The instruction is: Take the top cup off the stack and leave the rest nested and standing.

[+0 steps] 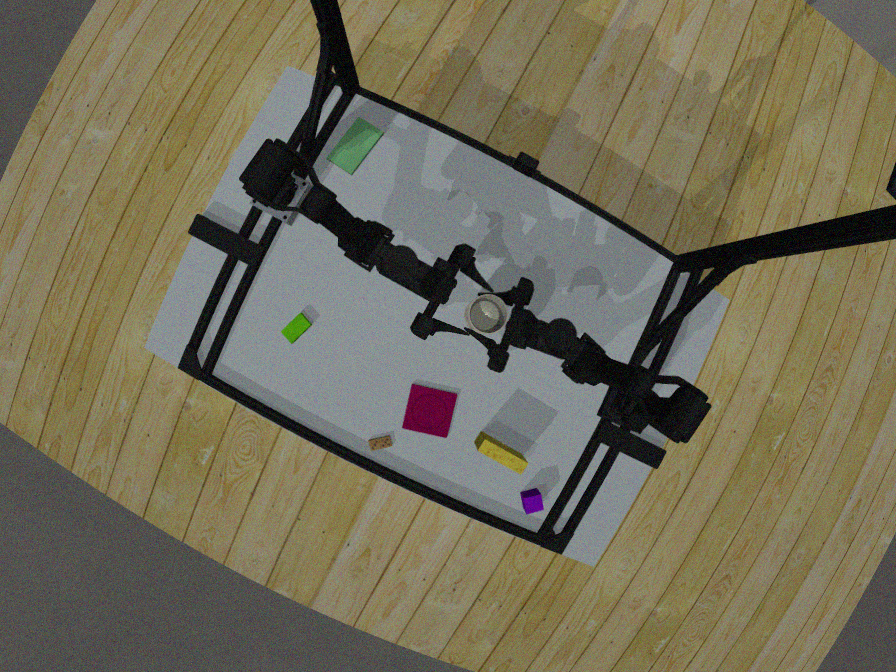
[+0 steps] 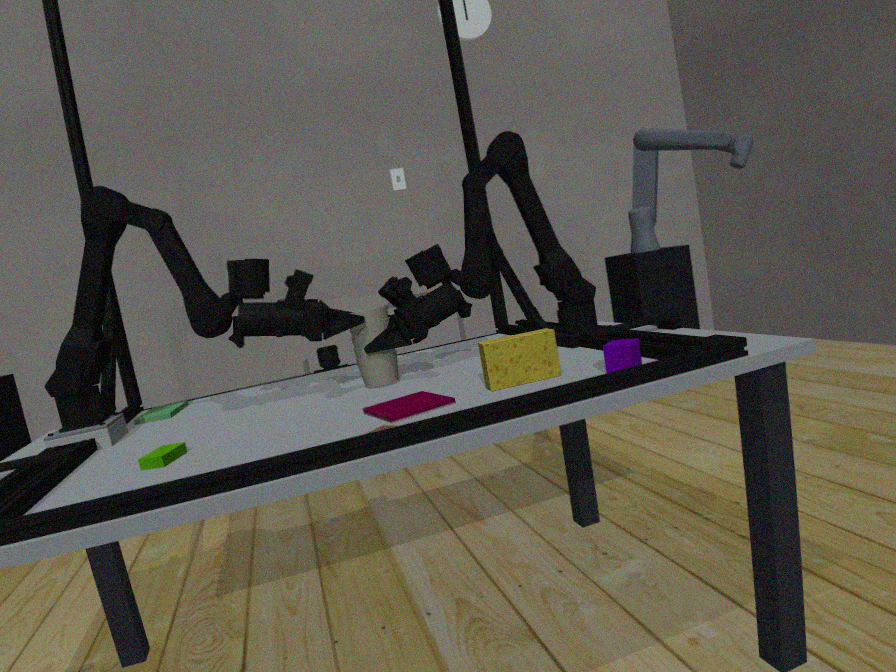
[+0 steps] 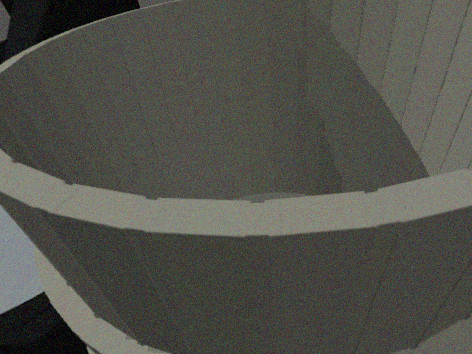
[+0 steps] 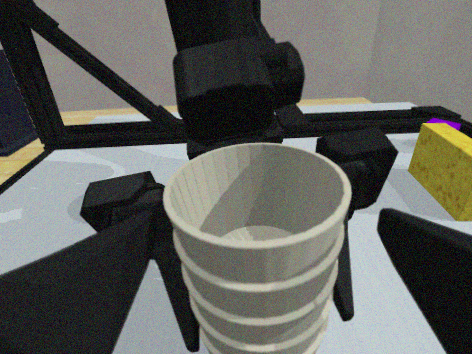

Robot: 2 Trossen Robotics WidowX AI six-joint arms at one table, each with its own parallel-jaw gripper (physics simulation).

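Pixels of known places: left gripper, fingertip midpoint: (image 1: 471,311) (image 2: 361,352) (image 4: 271,335); right gripper, fingertip midpoint: (image 1: 481,313) (image 2: 361,317) (image 3: 249,85) (image 4: 266,220); left arm's base at its link origin: (image 1: 626,404) (image 2: 580,330); right arm's base at its link origin: (image 1: 279,192) (image 2: 85,424).
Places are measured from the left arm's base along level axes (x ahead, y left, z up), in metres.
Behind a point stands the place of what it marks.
A stack of several nested beige cups (image 1: 487,314) {x 0.387, y -0.046, z 0.066 m} (image 2: 379,368) {x 0.397, y -0.006, z 0.014 m} (image 4: 270,316) {x 0.426, y -0.043, z 0.075 m} stands upright near the middle of the grey table (image 1: 346,360) {x 0.612, y 0.162, z -0.021 m}. The top cup (image 4: 263,261) {x 0.428, y -0.046, z 0.107 m} sits in it with its mouth open upward. My left gripper (image 1: 498,319) (image 2: 371,347) {x 0.417, y -0.040, z 0.045 m} is shut on the stack, with a finger down each side of the lower cups. My right gripper (image 1: 478,311) {x 0.404, y -0.041, z 0.103 m} (image 2: 358,322) {x 0.404, y -0.041, z 0.103 m} (image 4: 266,220) {x 0.404, y -0.041, z 0.103 m} is open, and its fingers flank the upper part of the stack from the opposite side without touching it.
On the table lie a flat green card (image 1: 355,146) {x 0.793, y -0.272, z -0.012 m} (image 2: 159,412) {x 0.797, y -0.246, z -0.011 m}, a lime block (image 1: 296,327) {x 0.739, y 0.141, z -0.006 m} (image 2: 163,455) {x 0.735, y 0.173, z -0.007 m}, a magenta square (image 1: 430,410) {x 0.404, y 0.186, z -0.013 m} (image 2: 408,404) {x 0.406, y 0.198, z -0.013 m}, a small tan block (image 1: 380,442) {x 0.474, y 0.296, z -0.013 m}, a yellow sponge block (image 1: 500,452) {x 0.241, y 0.199, z 0.049 m} (image 2: 520,358) {x 0.235, y 0.220, z 0.017 m} and a purple cube (image 1: 531,500) {x 0.118, y 0.281, z 0.018 m} (image 2: 622,354) {x 0.120, y 0.305, z 0.005 m}.
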